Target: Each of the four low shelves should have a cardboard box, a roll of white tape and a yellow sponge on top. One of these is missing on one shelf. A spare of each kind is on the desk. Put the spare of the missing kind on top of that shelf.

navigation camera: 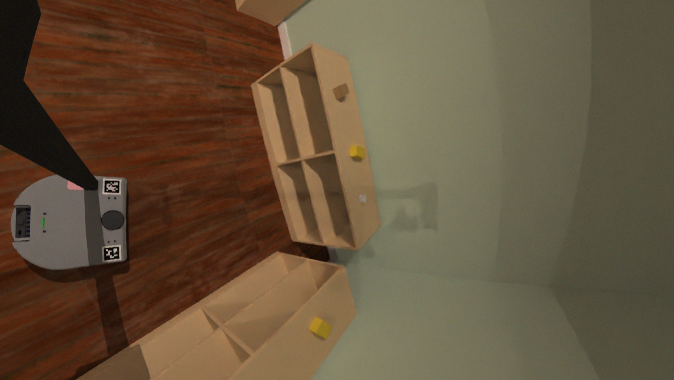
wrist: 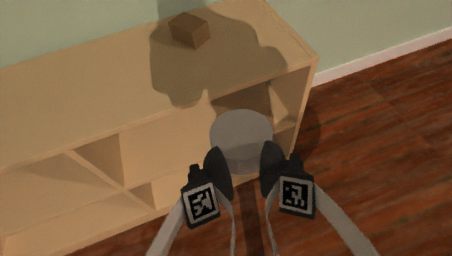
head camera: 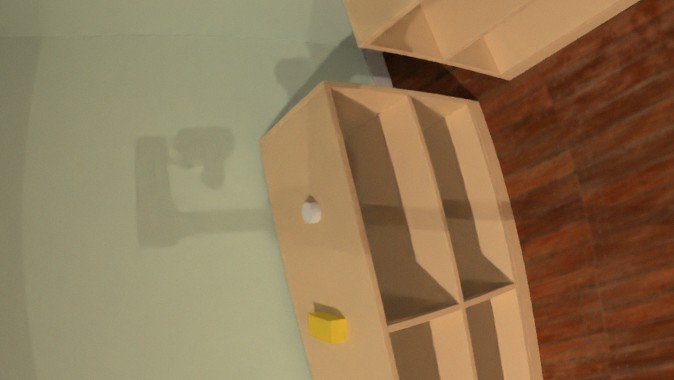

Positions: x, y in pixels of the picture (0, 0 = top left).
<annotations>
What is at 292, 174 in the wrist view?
My gripper.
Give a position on a roll of white tape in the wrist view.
240, 134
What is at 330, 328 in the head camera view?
A yellow sponge.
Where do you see a cardboard box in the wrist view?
190, 30
</annotations>
